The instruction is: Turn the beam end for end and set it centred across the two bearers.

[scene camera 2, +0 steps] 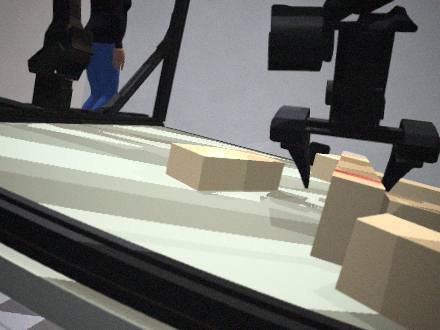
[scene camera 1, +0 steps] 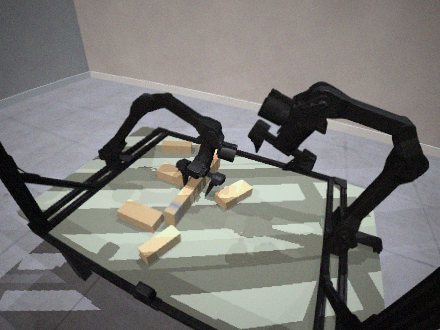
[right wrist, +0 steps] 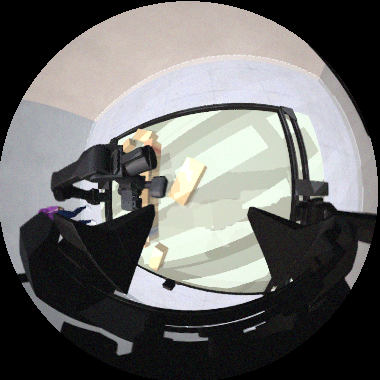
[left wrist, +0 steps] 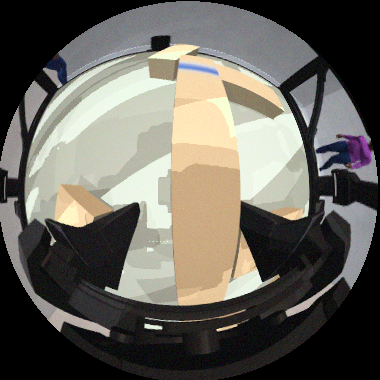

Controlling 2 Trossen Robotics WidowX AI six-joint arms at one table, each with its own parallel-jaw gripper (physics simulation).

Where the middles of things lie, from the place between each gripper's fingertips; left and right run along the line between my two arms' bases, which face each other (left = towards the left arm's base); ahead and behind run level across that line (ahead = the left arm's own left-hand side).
Now: right hand 2 cm short of the beam [scene camera 2: 355, 191], 26 cm to the right of it and 22 cm above it.
I see my left gripper 20 mm short of the beam and 10 mm below it.
